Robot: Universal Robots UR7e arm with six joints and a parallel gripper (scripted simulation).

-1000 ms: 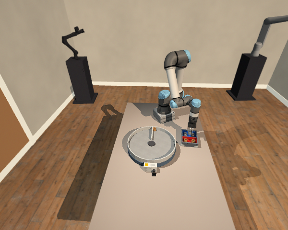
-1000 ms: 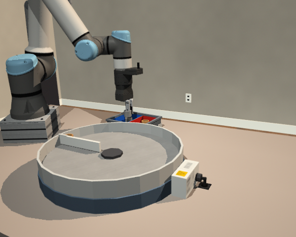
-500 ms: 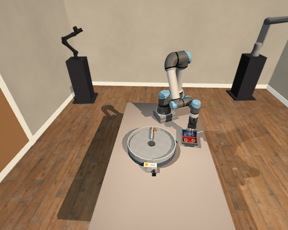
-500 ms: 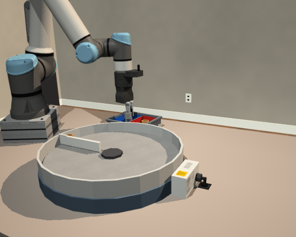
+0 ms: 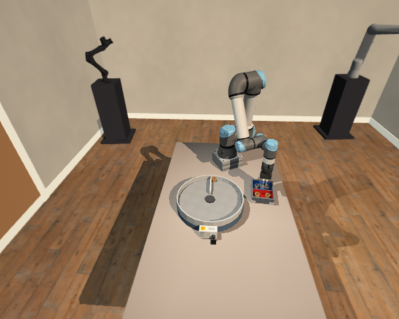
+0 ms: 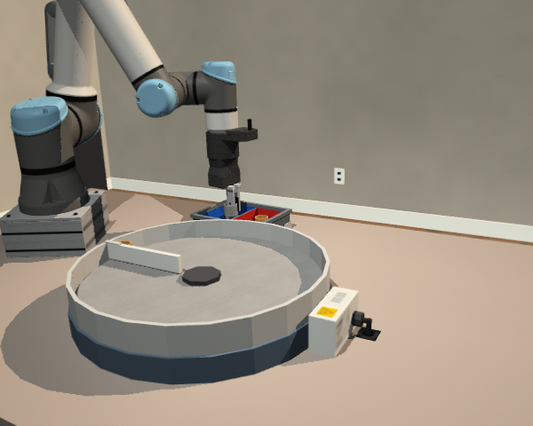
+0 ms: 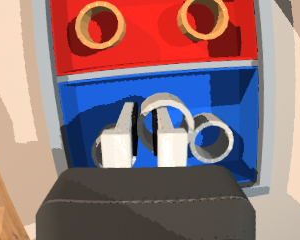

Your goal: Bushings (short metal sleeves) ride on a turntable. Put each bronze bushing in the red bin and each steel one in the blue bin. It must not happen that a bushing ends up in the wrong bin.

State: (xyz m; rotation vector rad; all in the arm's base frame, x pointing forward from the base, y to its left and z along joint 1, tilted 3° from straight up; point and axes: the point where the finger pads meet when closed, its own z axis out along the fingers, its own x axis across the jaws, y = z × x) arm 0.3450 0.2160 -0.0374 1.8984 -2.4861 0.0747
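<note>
My gripper is now 40 mm above the bin, 30 mm short of it and 20 mm to the left of it. The rest, counted from my hand: round turntable: 380 mm to the right, 120 mm ahead, 10 mm below.
</note>
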